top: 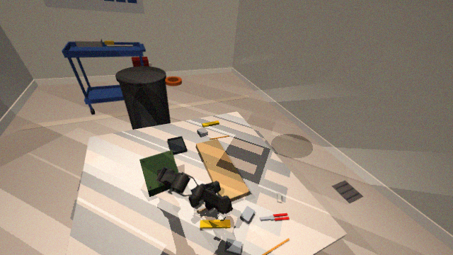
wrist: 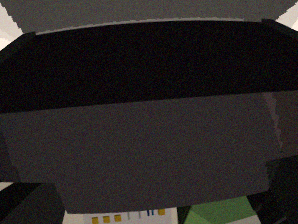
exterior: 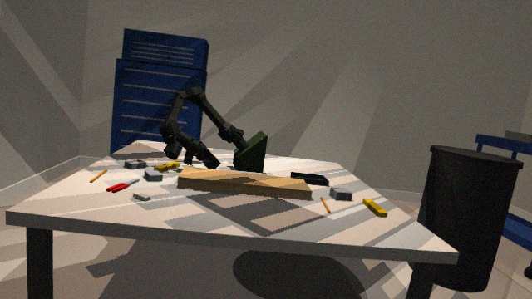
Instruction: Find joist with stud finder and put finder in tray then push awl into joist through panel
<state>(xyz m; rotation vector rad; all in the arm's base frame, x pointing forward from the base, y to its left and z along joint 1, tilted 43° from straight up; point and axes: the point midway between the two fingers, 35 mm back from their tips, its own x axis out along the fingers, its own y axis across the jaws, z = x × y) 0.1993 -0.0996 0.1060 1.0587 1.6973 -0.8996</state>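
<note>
Right now my gripper tip is 10 mm to the left of the stud finder and 10 mm past it. From my gripper tip the other things lie so: awl: 100 mm to the right, 50 mm below, 40 mm ahead; then black tray: 460 mm to the left, 80 mm behind, 50 mm below.
</note>
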